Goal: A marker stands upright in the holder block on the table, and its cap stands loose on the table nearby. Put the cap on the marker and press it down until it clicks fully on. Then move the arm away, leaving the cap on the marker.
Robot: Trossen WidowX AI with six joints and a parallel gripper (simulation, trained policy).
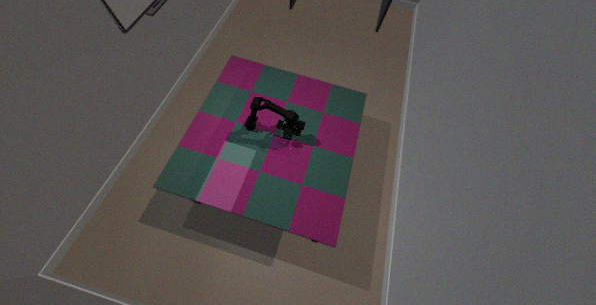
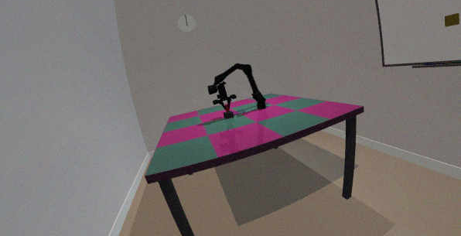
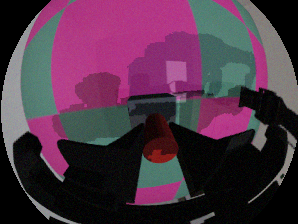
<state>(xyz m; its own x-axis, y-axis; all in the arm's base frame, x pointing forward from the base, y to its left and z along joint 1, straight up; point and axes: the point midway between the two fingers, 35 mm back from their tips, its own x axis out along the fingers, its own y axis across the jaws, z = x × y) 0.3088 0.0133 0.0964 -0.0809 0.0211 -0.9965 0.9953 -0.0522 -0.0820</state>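
My gripper tip is now 1 cm below the red cap. The rest, counted from my gripper tip: holder block: 4 cm below.
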